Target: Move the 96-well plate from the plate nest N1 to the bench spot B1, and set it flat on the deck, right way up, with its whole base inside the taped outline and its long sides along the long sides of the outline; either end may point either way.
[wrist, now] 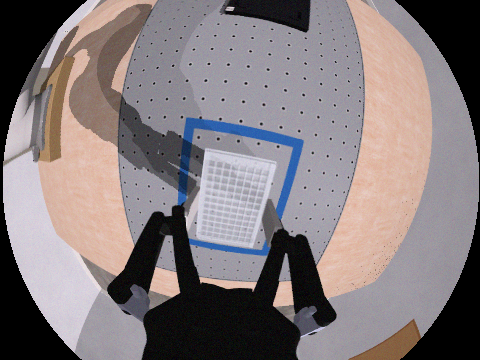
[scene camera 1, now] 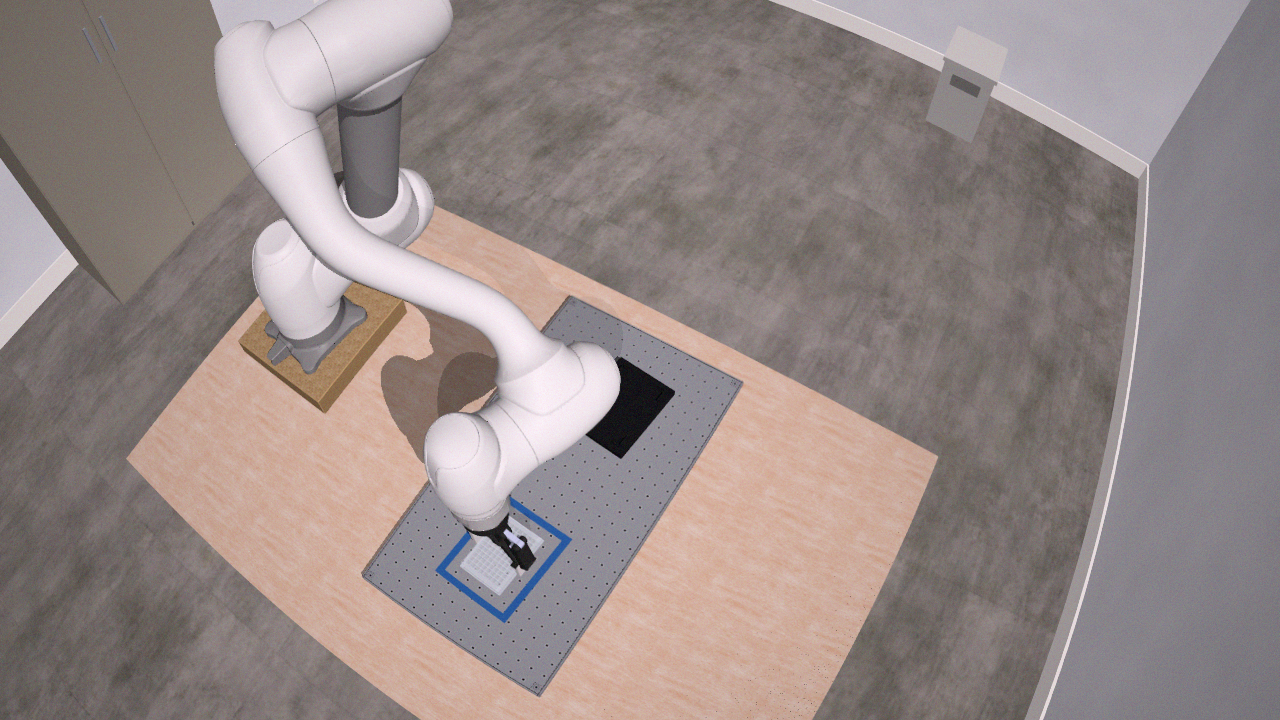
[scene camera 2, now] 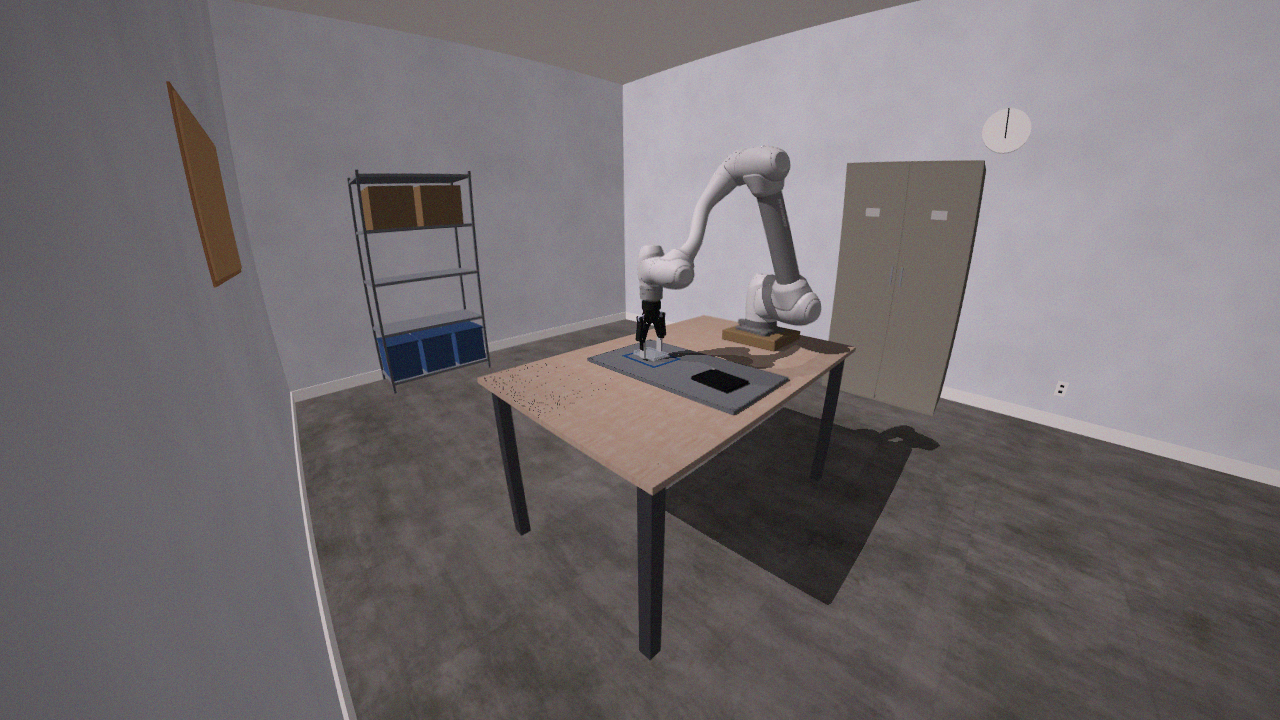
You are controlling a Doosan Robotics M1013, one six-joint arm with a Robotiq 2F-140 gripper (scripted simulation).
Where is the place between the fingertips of my gripper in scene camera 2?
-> At 651, 355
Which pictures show my gripper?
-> The wrist view, scene camera 1 and scene camera 2: all of them.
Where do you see a white 96-well plate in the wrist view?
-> At 242, 182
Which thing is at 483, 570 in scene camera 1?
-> A white 96-well plate.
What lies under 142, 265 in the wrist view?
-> My gripper.
